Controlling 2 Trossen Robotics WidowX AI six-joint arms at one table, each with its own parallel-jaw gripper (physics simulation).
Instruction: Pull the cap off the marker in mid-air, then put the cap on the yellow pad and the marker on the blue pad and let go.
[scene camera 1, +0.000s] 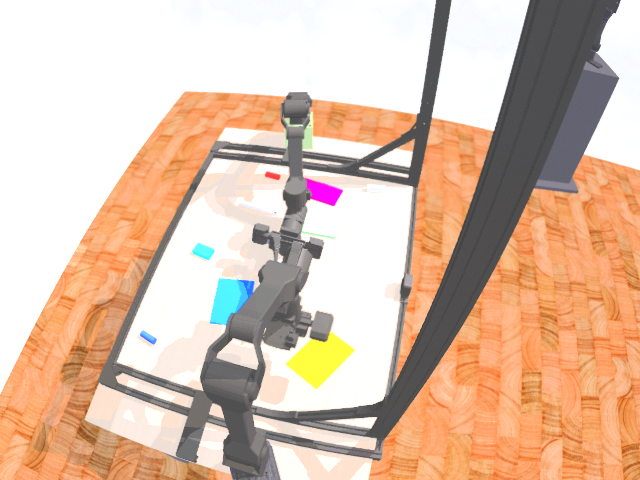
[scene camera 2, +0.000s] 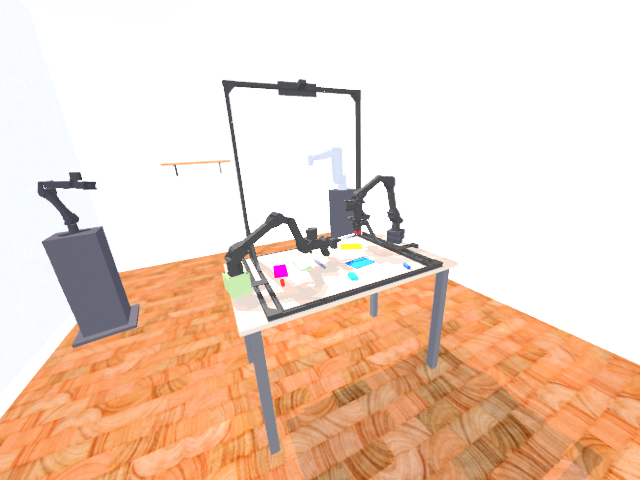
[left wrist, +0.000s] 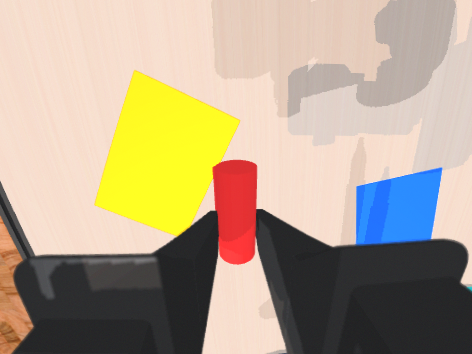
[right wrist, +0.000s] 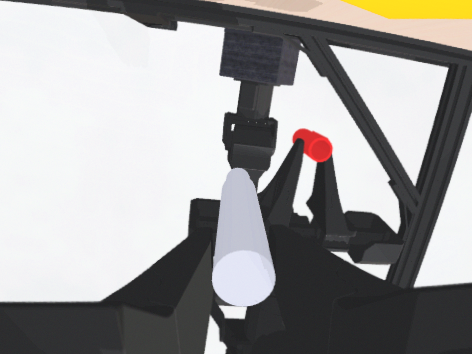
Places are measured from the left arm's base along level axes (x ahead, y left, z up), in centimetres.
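Pixels of known places: left gripper, between the fingertips: (scene camera 2: 356, 232) (left wrist: 236, 218) (right wrist: 313, 140); right gripper, between the fingertips: (scene camera 2: 340, 239) (right wrist: 240, 239); left arm's base, origin of its link: (scene camera 1: 251, 463) (scene camera 2: 395, 229) (right wrist: 257, 80); right arm's base, origin of its link: (scene camera 1: 298, 119) (scene camera 2: 235, 273).
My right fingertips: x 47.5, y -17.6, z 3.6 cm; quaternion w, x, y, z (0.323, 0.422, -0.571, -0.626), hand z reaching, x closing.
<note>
Ahead of a thing's pixels: the offset from my right fingertips to its top centre.
My left gripper (left wrist: 236, 218) (right wrist: 313, 140) is shut on the red cap {dz +1.0, dx -19.1, dy +1.7 cm} (left wrist: 235, 187) (right wrist: 320, 149) (scene camera 2: 357, 233), held above the table. My right gripper (right wrist: 240, 239) (scene camera 2: 336, 240) is shut on the white marker {dz +1.9, dx -4.9, dy +2.0 cm} (right wrist: 243, 277) (scene camera 2: 346, 237). The marker's narrow front end points toward the left arm; in the right wrist view the cap is off it, up and to the right. The yellow pad {dz -12.3, dx -21.4, dy -4.9 cm} (scene camera 1: 320, 364) (scene camera 2: 351, 246) (left wrist: 160, 155) lies flat, left of the cap in the left wrist view. The blue pad {dz -12.3, dx +0.4, dy +14.3 cm} (scene camera 1: 226, 302) (scene camera 2: 359, 262) (left wrist: 410, 205) lies flat, partly hidden by the left arm in scene camera 1.
On the table lie a magenta pad {dz -11.6, dx +34.8, dy -18.8 cm} (scene camera 1: 326, 192), a small red piece {dz -10.3, dx +45.2, dy -6.0 cm} (scene camera 1: 272, 175), a white pen-like item {dz -10.7, dx +32.1, dy +0.9 cm} (scene camera 1: 256, 207), a cyan block {dz -10.9, dx +19.4, dy +20.4 cm} (scene camera 1: 203, 251) and a small blue cylinder {dz -10.3, dx -6.6, dy +40.1 cm} (scene camera 1: 147, 337). A dark frame borders the work area, with a tall post (scene camera 1: 435, 51). The arms overlap in scene camera 1.
</note>
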